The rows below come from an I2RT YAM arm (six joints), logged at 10 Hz.
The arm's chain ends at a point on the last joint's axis. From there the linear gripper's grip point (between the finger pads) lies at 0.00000 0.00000 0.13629 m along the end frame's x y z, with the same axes.
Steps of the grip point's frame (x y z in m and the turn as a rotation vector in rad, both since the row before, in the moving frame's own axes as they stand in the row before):
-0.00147 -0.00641 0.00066 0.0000 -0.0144 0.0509
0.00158 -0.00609 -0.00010 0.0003 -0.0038 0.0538
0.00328 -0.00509 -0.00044 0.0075 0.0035 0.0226
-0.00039 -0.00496 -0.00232 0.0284 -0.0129 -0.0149
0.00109 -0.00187 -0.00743 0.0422 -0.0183 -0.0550
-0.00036 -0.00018 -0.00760 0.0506 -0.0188 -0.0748
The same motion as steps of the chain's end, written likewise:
0.00049 -0.00636 0.00067 0.0000 -0.0144 0.0509
0.00210 -0.00604 -0.00010 0.0003 -0.0038 0.0538
0.00279 -0.00407 -0.00044 0.0075 0.0035 0.0226
0.00140 -0.00110 -0.00225 0.0284 -0.0129 -0.0149
0.00374 0.00381 -0.00729 0.0422 -0.0183 -0.0550
0.00246 0.00661 -0.00740 0.0506 -0.0188 -0.0748

